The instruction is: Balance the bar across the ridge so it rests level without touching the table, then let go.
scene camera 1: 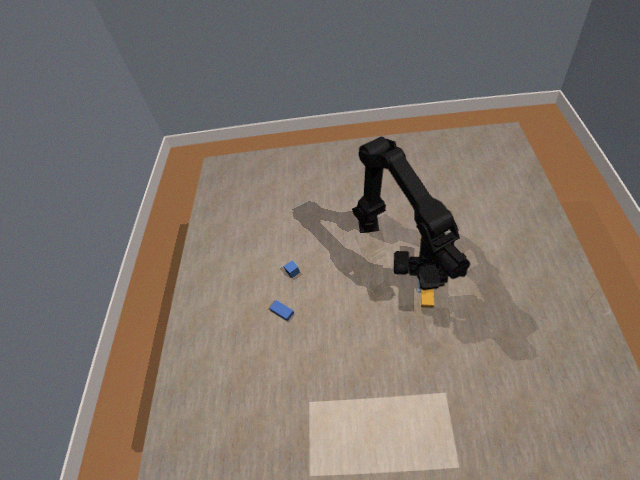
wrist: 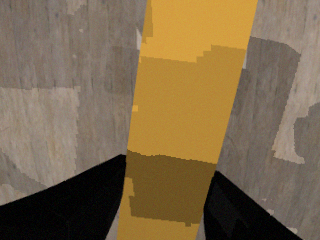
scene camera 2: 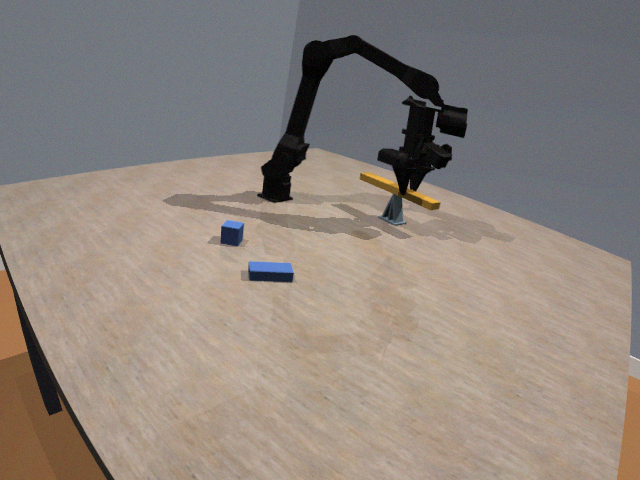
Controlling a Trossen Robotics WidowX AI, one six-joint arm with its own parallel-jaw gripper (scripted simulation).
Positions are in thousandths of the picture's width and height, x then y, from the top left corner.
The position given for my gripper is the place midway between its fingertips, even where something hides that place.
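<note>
There is a yellow bar (scene camera 2: 588, 376), and I can find it in the wrist view as well (wrist: 592, 281). A flat blue block (scene camera 2: 402, 566) is here too, though in the wrist view that block is out of frame. As for my gripper (scene camera 2: 637, 405), I see it also in scene camera 1 (scene camera 1: 668, 582) and again in the wrist view (wrist: 523, 719).
</note>
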